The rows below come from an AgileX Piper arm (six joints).
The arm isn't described. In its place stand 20 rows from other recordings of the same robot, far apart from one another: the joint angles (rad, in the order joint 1, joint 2, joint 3, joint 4, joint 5, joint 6), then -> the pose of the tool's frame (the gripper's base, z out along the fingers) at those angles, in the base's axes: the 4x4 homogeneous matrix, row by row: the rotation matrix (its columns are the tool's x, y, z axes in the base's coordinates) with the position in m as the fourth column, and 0 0 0 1 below.
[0.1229, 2.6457, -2.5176, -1.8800, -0.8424, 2.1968] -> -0.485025, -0.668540, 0.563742, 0.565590; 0.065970, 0.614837, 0.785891, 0.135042; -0.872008, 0.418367, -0.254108, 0.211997; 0, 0, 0, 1
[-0.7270, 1.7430, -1.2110, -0.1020, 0.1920, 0.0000] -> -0.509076, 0.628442, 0.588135, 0.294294; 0.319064, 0.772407, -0.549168, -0.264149; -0.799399, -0.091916, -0.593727, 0.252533; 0, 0, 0, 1
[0.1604, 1.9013, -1.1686, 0.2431, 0.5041, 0.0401] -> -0.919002, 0.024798, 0.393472, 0.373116; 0.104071, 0.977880, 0.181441, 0.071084; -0.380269, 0.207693, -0.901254, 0.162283; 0, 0, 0, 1
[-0.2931, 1.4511, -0.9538, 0.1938, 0.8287, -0.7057] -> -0.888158, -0.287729, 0.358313, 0.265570; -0.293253, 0.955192, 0.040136, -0.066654; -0.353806, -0.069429, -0.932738, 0.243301; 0, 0, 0, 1
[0.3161, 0.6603, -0.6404, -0.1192, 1.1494, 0.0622] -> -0.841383, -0.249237, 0.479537, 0.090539; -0.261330, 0.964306, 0.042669, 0.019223; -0.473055, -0.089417, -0.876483, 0.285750; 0, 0, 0, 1
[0.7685, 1.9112, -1.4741, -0.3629, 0.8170, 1.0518] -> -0.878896, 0.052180, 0.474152, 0.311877; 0.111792, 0.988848, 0.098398, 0.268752; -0.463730, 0.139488, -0.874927, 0.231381; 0, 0, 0, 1
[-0.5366, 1.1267, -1.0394, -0.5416, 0.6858, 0.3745] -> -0.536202, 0.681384, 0.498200, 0.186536; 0.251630, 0.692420, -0.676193, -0.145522; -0.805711, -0.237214, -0.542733, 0.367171; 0, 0, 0, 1
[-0.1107, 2.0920, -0.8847, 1.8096, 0.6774, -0.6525] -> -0.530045, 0.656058, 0.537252, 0.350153; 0.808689, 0.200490, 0.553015, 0.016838; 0.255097, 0.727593, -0.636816, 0.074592; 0, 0, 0, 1
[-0.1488, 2.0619, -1.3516, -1.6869, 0.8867, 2.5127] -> 0.197110, 0.873452, 0.445229, 0.419966; 0.414840, 0.337170, -0.845118, -0.133788; -0.888288, 0.351281, -0.295883, 0.198416; 0, 0, 0, 1
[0.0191, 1.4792, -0.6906, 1.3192, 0.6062, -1.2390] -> -0.775983, -0.348617, 0.525659, 0.266163; 0.009082, 0.827119, 0.561953, 0.055308; -0.630689, 0.440840, -0.638664, 0.204621; 0, 0, 0, 1
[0.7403, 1.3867, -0.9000, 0.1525, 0.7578, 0.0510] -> -0.778839, -0.584116, 0.228512, 0.187513; -0.494066, 0.795773, 0.350205, 0.184189; -0.386404, 0.159854, -0.908371, 0.247760; 0, 0, 0, 1
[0.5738, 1.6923, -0.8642, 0.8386, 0.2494, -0.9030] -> -0.610466, -0.679267, 0.407343, 0.265857; -0.488165, 0.727677, 0.481852, 0.191724; -0.623720, 0.095304, -0.775816, 0.175018; 0, 0, 0, 1
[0.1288, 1.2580, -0.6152, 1.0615, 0.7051, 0.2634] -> -0.694608, 0.595460, 0.403669, 0.209760; 0.685368, 0.377239, 0.622865, 0.079091; 0.218611, 0.709308, -0.670142, 0.229018; 0, 0, 0, 1
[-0.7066, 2.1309, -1.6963, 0.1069, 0.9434, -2.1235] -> -0.211004, -0.940180, 0.267466, 0.348347; -0.975760, 0.186345, -0.114750, -0.287026; 0.058044, -0.285195, -0.956710, 0.189977; 0, 0, 0, 1
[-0.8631, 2.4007, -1.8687, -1.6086, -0.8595, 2.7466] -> -0.077756, 0.301531, 0.950281, 0.392178; 0.994730, 0.087355, 0.053675, -0.352440; -0.066827, 0.949446, -0.306734, 0.169153; 0, 0, 0, 1
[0.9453, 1.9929, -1.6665, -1.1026, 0.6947, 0.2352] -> 0.025488, -0.509598, 0.860035, 0.312311; -0.923772, 0.316822, 0.215104, 0.343633; -0.382095, -0.799959, -0.462677, 0.284641; 0, 0, 0, 1
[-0.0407, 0.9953, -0.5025, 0.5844, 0.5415, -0.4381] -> -0.772928, -0.084427, 0.628851, 0.174907; 0.105842, 0.960065, 0.258985, 0.018775; -0.625603, 0.266736, -0.733125, 0.235479; 0, 0, 0, 1
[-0.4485, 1.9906, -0.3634, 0.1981, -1.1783, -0.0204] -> -0.291714, 0.596566, 0.747671, 0.230290; 0.201703, 0.802459, -0.561583, -0.129181; -0.934997, -0.013015, -0.354418, 0.082935; 0, 0, 0, 1
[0.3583, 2.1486, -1.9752, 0.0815, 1.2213, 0.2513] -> -0.970478, -0.104929, 0.217168, 0.430231; -0.069932, 0.984145, 0.162996, 0.168538; -0.230828, 0.142998, -0.962429, 0.251201; 0, 0, 0, 1
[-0.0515, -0.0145, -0.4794, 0.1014, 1.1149, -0.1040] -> -0.503892, -0.056899, 0.861891, -0.006864; -0.033058, 0.998367, 0.046582, 0.008636; -0.863134, -0.005021, -0.504950, 0.267591; 0, 0, 0, 1
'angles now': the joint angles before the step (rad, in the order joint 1, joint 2, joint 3, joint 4, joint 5, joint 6). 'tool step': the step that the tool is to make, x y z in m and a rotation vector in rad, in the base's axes. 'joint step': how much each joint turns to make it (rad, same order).
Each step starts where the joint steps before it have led.
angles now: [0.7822 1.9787 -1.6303 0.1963 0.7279 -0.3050]
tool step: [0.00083 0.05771 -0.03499 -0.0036 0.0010 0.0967]
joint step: [0.0813 0.1956 -0.1896 0.0108 0.0003 -0.0221]
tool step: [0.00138 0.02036 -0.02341 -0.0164 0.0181 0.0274]
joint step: [0.0231 0.0957 -0.0838 0.0047 0.0130 -0.0035]
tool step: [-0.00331 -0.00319 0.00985 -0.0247 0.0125 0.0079]
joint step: [0.0014 -0.0190 -0.0101 -0.0144 0.0560 0.0097]
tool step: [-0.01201 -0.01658 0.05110 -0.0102 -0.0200 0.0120]
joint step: [0.0000 -0.1146 -0.0001 -0.0346 0.1095 0.0163]
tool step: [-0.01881 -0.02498 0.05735 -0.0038 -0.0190 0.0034]
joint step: [0.0000 -0.1360 0.0001 -0.0287 0.1258 0.0201]
